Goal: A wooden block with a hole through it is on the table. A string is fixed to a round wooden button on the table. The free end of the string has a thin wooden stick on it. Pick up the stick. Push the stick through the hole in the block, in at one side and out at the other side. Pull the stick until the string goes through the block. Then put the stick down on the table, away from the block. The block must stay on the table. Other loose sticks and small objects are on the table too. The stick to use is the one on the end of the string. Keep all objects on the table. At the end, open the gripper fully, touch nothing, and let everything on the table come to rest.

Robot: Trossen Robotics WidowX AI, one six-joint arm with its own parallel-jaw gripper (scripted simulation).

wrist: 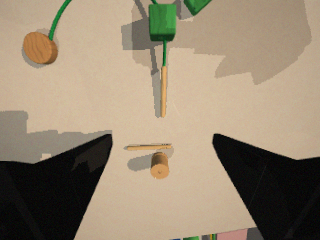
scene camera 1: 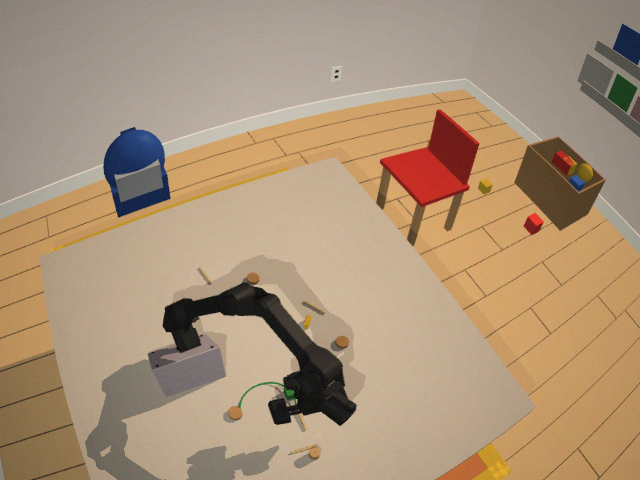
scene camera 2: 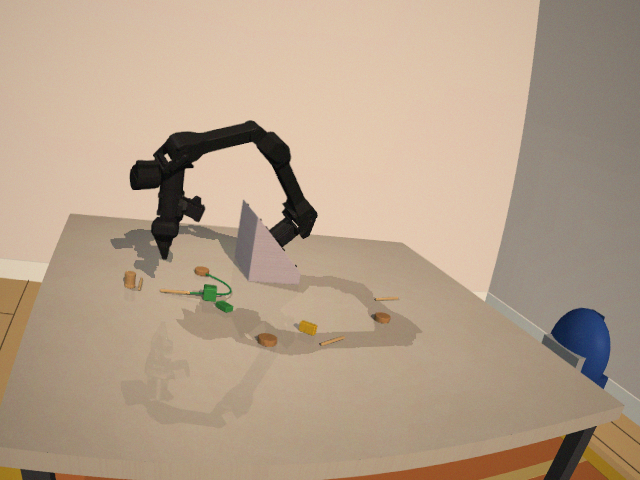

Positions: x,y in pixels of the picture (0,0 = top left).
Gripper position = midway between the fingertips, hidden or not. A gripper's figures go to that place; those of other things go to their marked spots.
Labels:
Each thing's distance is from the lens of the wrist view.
my gripper (wrist: 163,138): 0.11 m
round wooden button (wrist: 39,48): 0.25 m

